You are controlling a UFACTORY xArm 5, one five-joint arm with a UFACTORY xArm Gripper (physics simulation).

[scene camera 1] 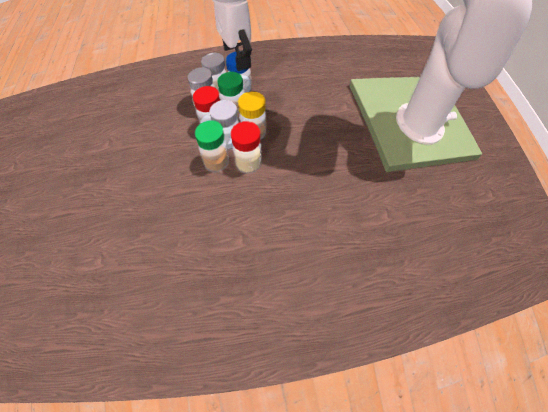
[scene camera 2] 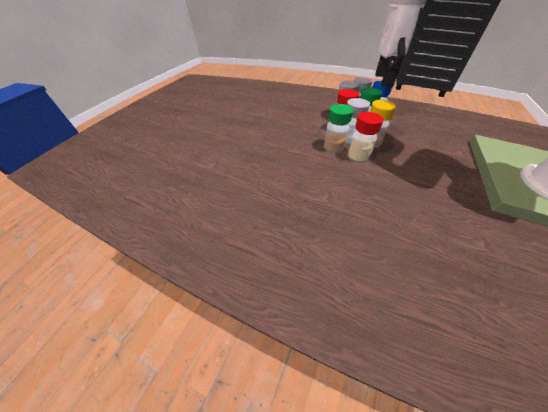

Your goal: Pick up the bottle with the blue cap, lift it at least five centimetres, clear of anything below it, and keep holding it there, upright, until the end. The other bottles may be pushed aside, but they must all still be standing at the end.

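Frame: origin at the arm's base, x ahead, y left, z up, level; metres.
Where they show: gripper, fingertip midpoint: [scene camera 1: 237,58] [scene camera 2: 383,81]; arm's base at its link origin: [scene camera 1: 420,124].
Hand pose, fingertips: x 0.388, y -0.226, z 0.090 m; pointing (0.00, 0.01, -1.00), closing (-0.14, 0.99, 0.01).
Note:
Each offset is from my fingertips to the top centre of the thing.
The bottle with the blue cap [scene camera 1: 231,62] [scene camera 2: 378,90] stands upright at the back right of a tight cluster. My gripper [scene camera 1: 235,54] [scene camera 2: 385,75] is open and empty at the blue cap. Its near finger hides part of the cap in both views, and its far finger is mostly hidden, so the exact height and fit around the cap cannot be told. A grey-capped bottle @(dy -0.028, dx +0.053, dz -0.010 m) [scene camera 1: 213,63] [scene camera 2: 362,82] stands close to its left. A dark green-capped bottle @(dy +0.056, dx +0.029, dz -0.010 m) [scene camera 1: 230,84] [scene camera 2: 371,95] stands close in front.
Other standing bottles have grey @(dy +0.016, dx +0.091, dz -0.010 m) [scene camera 1: 200,79], red @(dy +0.085, dx +0.088, dz -0.010 m) [scene camera 1: 206,99], yellow @(dy +0.134, dx +0.001, dz -0.010 m) [scene camera 1: 251,105], pale @(dy +0.140, dx +0.061, dz -0.010 m) [scene camera 1: 223,113], green @(dy +0.186, dx +0.098, dz -0.010 m) [scene camera 1: 210,135] and red caps @(dy +0.211, dx +0.033, dz -0.010 m) [scene camera 1: 245,136] [scene camera 2: 369,123]. The arm's green base plate [scene camera 1: 392,152] [scene camera 2: 505,195] lies to the right. The table's back edge is behind the cluster.

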